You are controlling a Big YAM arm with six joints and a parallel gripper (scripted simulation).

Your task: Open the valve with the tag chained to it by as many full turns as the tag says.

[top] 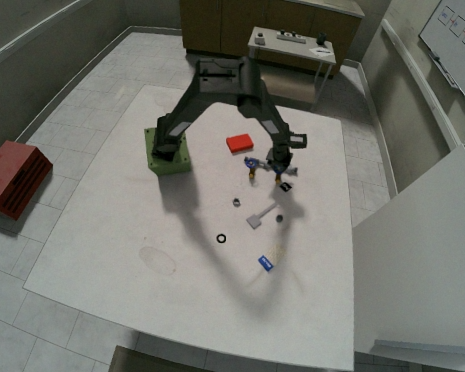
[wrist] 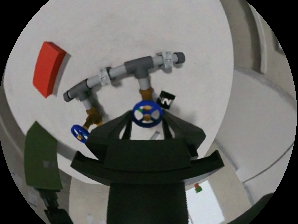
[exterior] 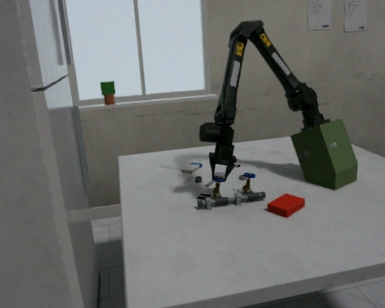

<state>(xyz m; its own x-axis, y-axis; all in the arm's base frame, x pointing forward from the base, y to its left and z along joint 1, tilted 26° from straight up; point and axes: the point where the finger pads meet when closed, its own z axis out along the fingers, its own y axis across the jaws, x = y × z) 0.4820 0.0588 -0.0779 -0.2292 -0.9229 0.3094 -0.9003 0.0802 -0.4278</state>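
Right now my hand is 8 cm above the small black tag, 5 cm short of it and 3 cm to the left of it. Also, from my hand: grey paddle-shaped tool: 20 cm to the right, 8 cm below, 5 cm behind; red block: 20 cm behind, 17 cm to the left, 7 cm below; blue card: 37 cm to the right, 8 cm below, 2 cm ahead.
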